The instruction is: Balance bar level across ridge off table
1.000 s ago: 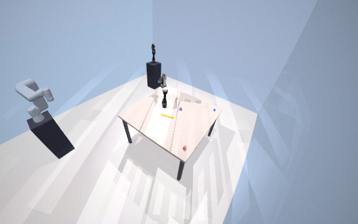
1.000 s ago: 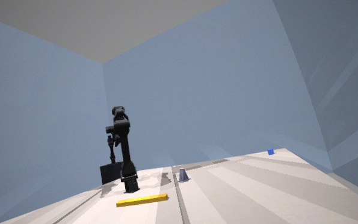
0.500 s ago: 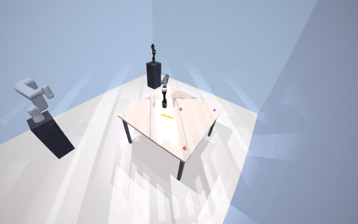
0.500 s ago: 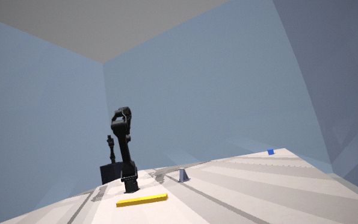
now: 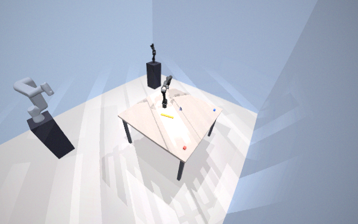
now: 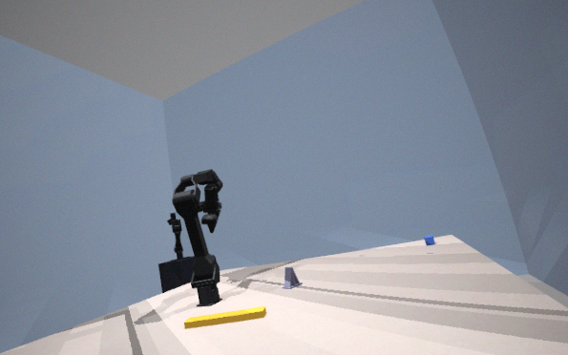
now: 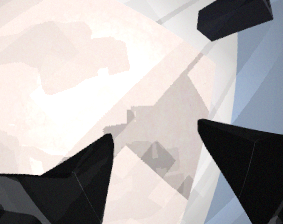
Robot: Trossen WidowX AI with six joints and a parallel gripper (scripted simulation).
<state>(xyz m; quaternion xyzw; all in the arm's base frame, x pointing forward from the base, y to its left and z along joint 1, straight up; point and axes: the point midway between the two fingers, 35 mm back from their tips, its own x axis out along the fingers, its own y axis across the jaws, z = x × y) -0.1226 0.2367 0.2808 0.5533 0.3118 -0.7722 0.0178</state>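
Right now my gripper tip is 40 cm to the left of the yellow bar, 32 cm short of it and 24 cm above it. Round my gripper tip: small red cube 88 cm ahead, 75 cm to the right, 23 cm below; small blue cube 88 cm ahead, 25 cm to the left, 23 cm below.
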